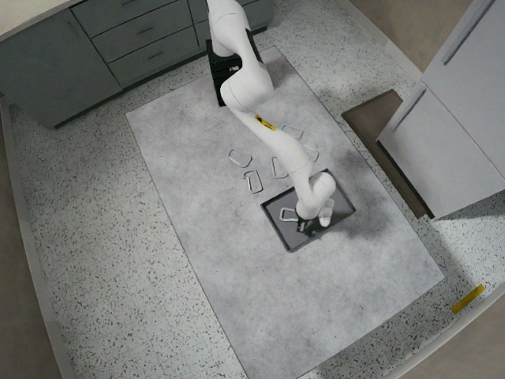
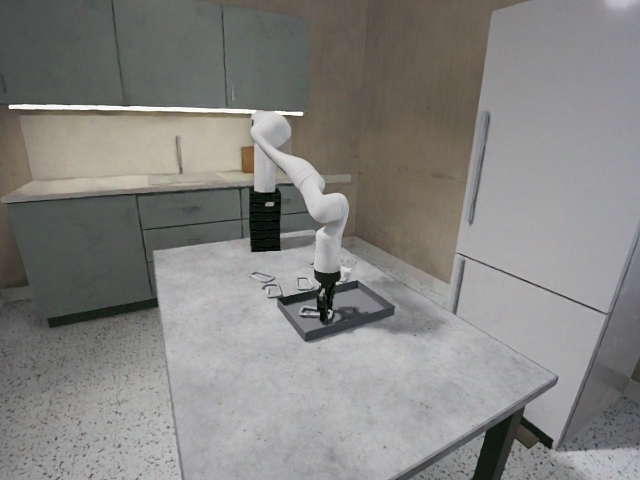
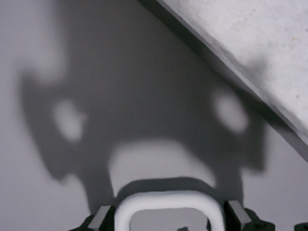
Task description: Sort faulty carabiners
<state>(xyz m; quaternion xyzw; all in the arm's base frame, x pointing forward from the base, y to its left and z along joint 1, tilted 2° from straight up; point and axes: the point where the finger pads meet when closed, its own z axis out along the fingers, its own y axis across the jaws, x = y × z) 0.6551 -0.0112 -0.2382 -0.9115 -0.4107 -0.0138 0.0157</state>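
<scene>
My hand is 40 mm to the right of the grey tray, 20 mm past it and 10 mm above it.
</scene>
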